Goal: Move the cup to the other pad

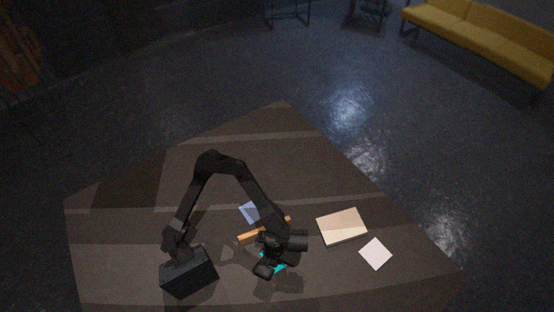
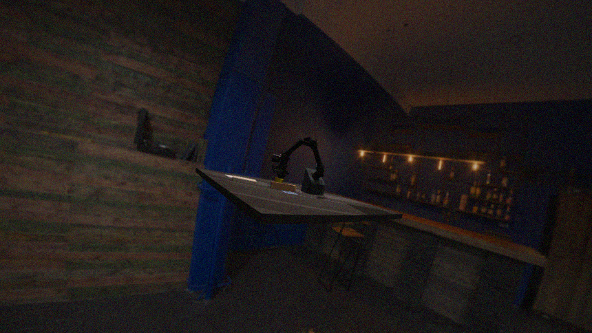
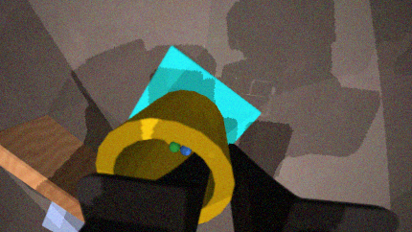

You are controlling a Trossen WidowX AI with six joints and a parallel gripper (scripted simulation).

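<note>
My gripper tip is 20 mm short of the yellow cup and 10 mm to the right of it. The rest, counted from my gripper tip: cyan pad (50 mm below, 30 mm ahead, 20 mm to the left); then green marble (30 mm to the left, 20 mm below, 20 mm ahead); then blue marble (30 mm to the left, 20 mm below, 10 mm ahead).
</note>
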